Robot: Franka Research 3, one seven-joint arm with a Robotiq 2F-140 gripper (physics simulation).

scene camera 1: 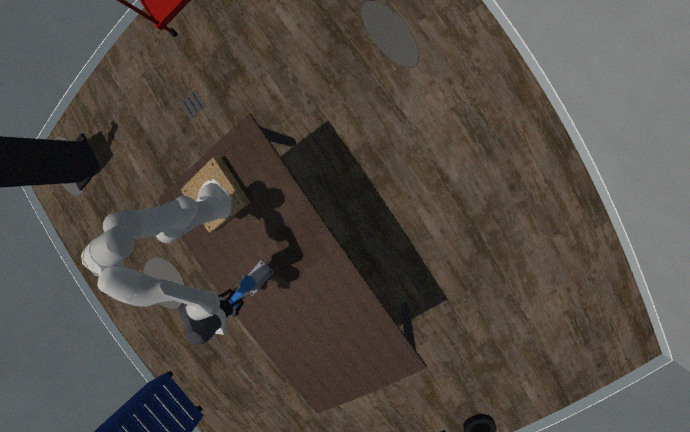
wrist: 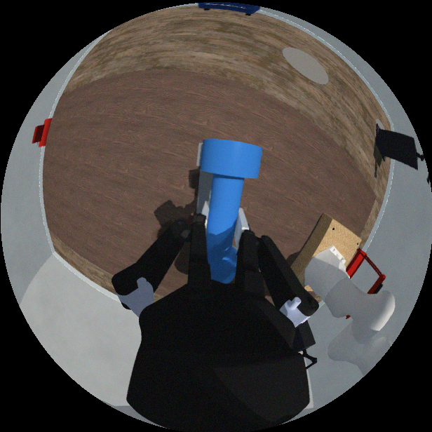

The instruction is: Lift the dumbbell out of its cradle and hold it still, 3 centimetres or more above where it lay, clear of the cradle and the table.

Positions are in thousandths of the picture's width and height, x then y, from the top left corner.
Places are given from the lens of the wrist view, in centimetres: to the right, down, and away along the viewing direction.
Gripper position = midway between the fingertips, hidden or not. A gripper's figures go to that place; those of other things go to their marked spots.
my gripper (wrist: 513, 492): 1, -1, 22
blue dumbbell (wrist: 531, 374): 1, -5, 14
